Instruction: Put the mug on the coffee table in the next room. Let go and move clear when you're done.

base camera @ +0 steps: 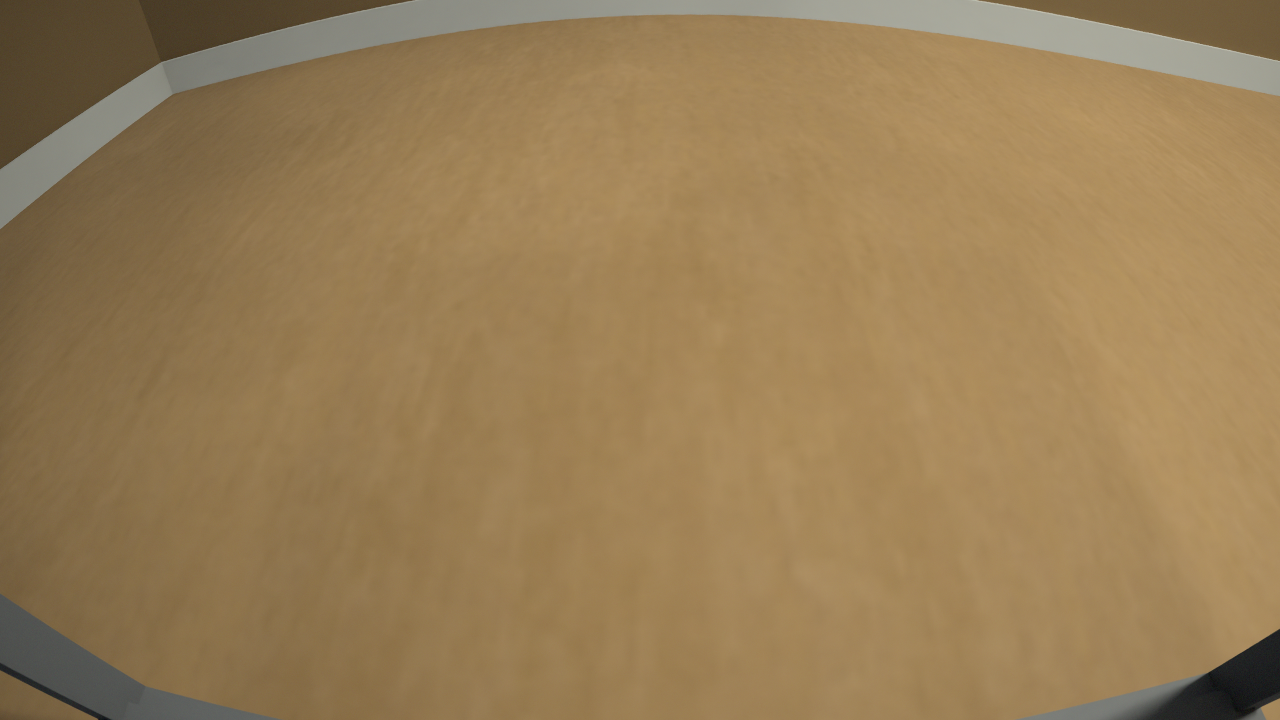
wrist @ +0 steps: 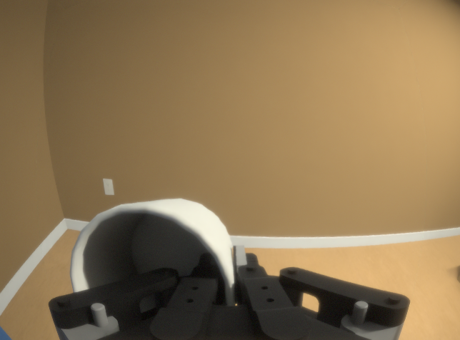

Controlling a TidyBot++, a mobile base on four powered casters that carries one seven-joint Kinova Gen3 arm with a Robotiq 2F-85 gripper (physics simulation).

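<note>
A white mug (wrist: 210,225) shows in the wrist view at the lower left, its open mouth turned toward the camera. My gripper (wrist: 228,259) is shut on the mug's wall at its right side, with one finger inside the mouth and the other outside. The mug hangs in the grip, off the floor. Its lower part is hidden behind the gripper's linkage. The coffee table cannot be made out in either view.
A brown wall (wrist: 260,125) with a white baseboard (base camera: 716,7) (wrist: 320,242) stands ahead, meeting another wall in a corner at the left. A small outlet plate (wrist: 108,186) is on the wall. A blue sliver (wrist: 4,334) shows at the lower left. A dark thing (wrist: 458,273) shows at the right edge.
</note>
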